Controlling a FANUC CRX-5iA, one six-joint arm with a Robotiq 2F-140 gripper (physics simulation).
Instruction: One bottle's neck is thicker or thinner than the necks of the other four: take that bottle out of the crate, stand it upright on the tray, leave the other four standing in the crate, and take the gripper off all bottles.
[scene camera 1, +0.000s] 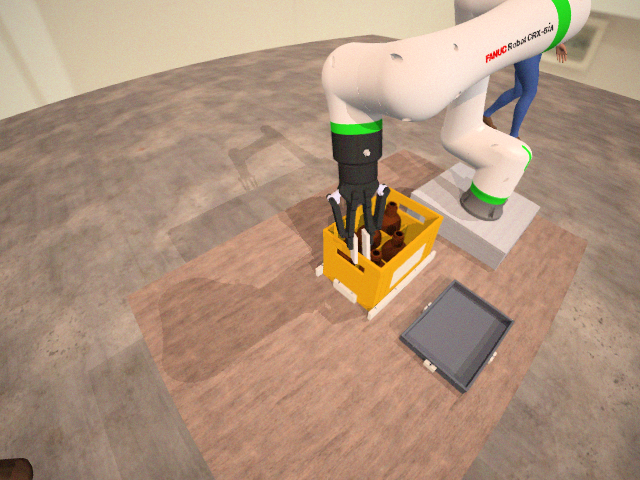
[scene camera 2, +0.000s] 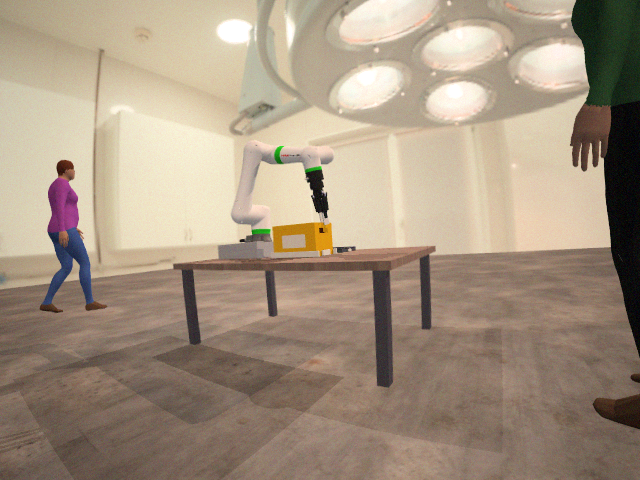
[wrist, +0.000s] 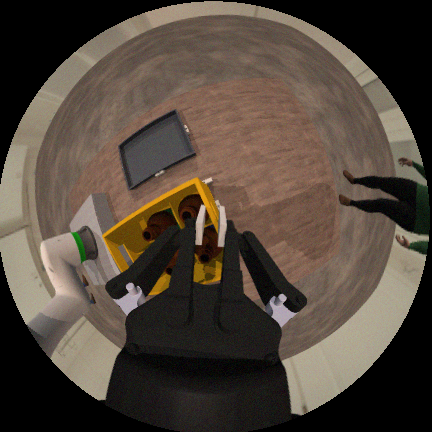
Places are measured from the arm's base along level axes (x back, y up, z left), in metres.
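Pixels of known places: gripper, fingertip midpoint: (scene camera 1: 360, 258) (scene camera 2: 325, 224) (wrist: 211, 213); arm's base, link origin: (scene camera 1: 480, 206) (wrist: 88, 242).
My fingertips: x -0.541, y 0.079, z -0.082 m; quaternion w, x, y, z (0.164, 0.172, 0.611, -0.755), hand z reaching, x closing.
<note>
For each thing: its top centre in the pictures, then the offset to it from my fingertips. Level surfaces: height alone.
- yellow crate, top centre: (wrist: 154, 255) (scene camera 1: 386, 222) (scene camera 2: 301, 224) dx +0.133, dy +0.012, dz -0.031 m
- brown bottle, top centre: (wrist: 204, 257) dx +0.046, dy -0.001, dz -0.072 m
- dark grey tray, top centre: (scene camera 1: 460, 328) (wrist: 148, 146) (scene camera 2: 331, 247) dx +0.116, dy -0.138, dz +0.259 m
- wooden table, surface height: dy -0.164 m
A yellow crate (scene camera 1: 385, 281) (scene camera 2: 301, 238) (wrist: 125, 235) stands on the wooden table and holds several brown bottles. My gripper (scene camera 1: 360, 251) (scene camera 2: 325, 220) (wrist: 211, 213) reaches down into the crate's near-left corner. Its white pads are shut on the neck of a brown bottle (wrist: 207, 245), which stands in the crate. Other bottles (scene camera 1: 391, 216) (scene camera 1: 395, 243) (wrist: 189, 207) (wrist: 158, 225) stand upright in the cells beside it. The fingers hide most of the held bottle in scene camera 1. The dark grey tray (scene camera 1: 456, 330) (scene camera 2: 344, 249) (wrist: 157, 149) lies empty to the right of the crate.
The robot's grey base (scene camera 1: 475, 224) sits behind the crate at the table's far right. The wooden table (scene camera 1: 270, 381) (scene camera 2: 385, 257) stretches out in front and to the left. A person (scene camera 1: 523, 90) walks behind the robot, and others (wrist: 386, 201) show in the wrist view.
</note>
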